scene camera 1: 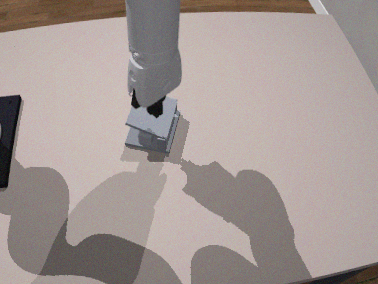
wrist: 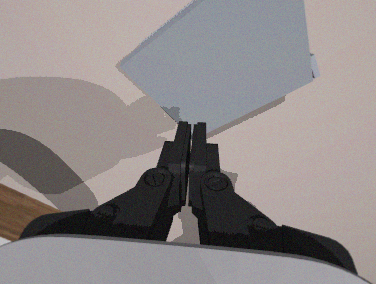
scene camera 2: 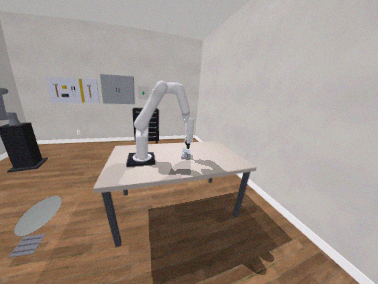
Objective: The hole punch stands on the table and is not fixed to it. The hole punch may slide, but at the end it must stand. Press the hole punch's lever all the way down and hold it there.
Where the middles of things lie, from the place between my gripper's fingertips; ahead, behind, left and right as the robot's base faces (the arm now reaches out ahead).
Right now the flat lever (scene camera 1: 140, 119) is 4 cm to the left of my hand and 5 cm below it.
